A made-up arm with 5 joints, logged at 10 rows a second.
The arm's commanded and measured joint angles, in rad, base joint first. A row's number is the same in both.
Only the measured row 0 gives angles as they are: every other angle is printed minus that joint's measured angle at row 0.
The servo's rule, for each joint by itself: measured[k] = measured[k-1] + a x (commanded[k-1-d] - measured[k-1]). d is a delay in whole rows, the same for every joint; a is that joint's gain. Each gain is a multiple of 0.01, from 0.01 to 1. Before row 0 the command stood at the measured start. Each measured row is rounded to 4 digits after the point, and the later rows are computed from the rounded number. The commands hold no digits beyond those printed.
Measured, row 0: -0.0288 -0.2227 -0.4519 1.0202 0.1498
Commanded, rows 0 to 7: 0.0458 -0.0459 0.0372 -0.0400 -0.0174; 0.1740 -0.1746 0.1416 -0.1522 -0.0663; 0.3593 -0.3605 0.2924 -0.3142 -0.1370; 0.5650 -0.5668 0.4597 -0.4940 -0.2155; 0.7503 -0.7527 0.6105 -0.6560 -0.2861; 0.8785 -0.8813 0.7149 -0.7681 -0.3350; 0.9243 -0.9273 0.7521 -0.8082 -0.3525; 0.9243 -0.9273 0.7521 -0.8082 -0.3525
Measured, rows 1 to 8: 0.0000 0.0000 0.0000 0.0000 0.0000; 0.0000 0.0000 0.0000 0.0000 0.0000; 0.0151 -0.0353 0.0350 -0.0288 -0.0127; 0.0675 -0.1426 0.1352 -0.1176 -0.0518; 0.1638 -0.3104 0.2830 -0.2592 -0.1140; 0.2962 -0.5078 0.4491 -0.4283 -0.1881; 0.4461 -0.6964 0.6008 -0.5922 -0.2596; 0.5888 -0.8388 0.7081 -0.7188 -0.3146
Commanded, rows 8 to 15: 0.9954 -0.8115 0.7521 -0.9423 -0.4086; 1.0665 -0.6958 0.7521 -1.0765 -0.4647; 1.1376 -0.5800 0.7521 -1.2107 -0.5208; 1.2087 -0.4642 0.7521 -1.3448 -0.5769; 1.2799 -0.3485 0.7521 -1.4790 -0.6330; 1.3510 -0.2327 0.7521 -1.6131 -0.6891; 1.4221 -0.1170 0.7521 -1.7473 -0.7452; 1.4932 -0.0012 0.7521 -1.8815 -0.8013
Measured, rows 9 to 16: 0.6995 -0.9069 0.7495 -0.7832 -0.3423; 0.7737 -0.9226 0.7519 -0.8012 -0.3497; 0.8469 -0.8371 0.7521 -0.9028 -0.3927; 0.9194 -0.7283 0.7521 -1.0279 -0.4453; 0.9914 -0.6141 0.7521 -1.1595 -0.5004; 1.0631 -0.4987 0.7521 -1.2929 -0.5562; 1.1346 -0.3830 0.7521 -1.4269 -0.6123; 1.2060 -0.2673 0.7521 -1.5610 -0.6684
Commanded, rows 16 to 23: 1.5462 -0.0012 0.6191 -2.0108 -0.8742; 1.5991 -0.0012 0.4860 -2.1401 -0.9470; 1.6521 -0.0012 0.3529 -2.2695 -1.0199; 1.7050 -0.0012 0.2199 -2.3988 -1.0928; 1.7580 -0.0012 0.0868 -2.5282 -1.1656; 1.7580 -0.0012 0.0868 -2.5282 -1.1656; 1.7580 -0.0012 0.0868 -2.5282 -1.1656; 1.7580 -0.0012 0.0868 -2.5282 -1.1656
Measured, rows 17 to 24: 1.2773 -0.1516 0.7521 -1.6951 -0.7245; 1.3485 -0.0358 0.7521 -1.8293 -0.7806; 1.4137 -0.0092 0.6271 -1.9600 -0.8489; 1.4749 -0.0030 0.4945 -2.0897 -0.9205; 1.5334 -0.0016 0.3614 -2.2192 -0.9931; 1.5900 -0.0013 0.2284 -2.3485 -1.0659; 1.6454 -0.0012 0.0953 -2.4779 -1.1387; 1.6826 -0.0012 0.0873 -2.5141 -1.1583
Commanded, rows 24 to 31: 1.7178 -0.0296 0.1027 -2.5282 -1.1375; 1.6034 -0.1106 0.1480 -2.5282 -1.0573; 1.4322 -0.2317 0.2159 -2.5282 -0.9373; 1.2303 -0.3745 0.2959 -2.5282 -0.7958; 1.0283 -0.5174 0.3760 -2.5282 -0.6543; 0.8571 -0.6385 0.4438 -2.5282 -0.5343; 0.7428 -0.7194 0.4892 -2.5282 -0.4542; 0.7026 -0.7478 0.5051 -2.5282 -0.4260
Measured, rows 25 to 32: 1.7075 -0.0012 0.0868 -2.5243 -1.1636; 1.7242 -0.0012 0.0868 -2.5271 -1.1651; 1.7221 -0.0231 0.1017 -2.5279 -1.1450; 1.6829 -0.0905 0.1452 -2.5281 -1.0810; 1.6002 -0.1992 0.2117 -2.5282 -0.9761; 1.4781 -0.3342 0.2908 -2.5282 -0.8445; 1.3297 -0.4753 0.3709 -2.5282 -0.7057; 1.1737 -0.6010 0.4394 -2.5282 -0.5806
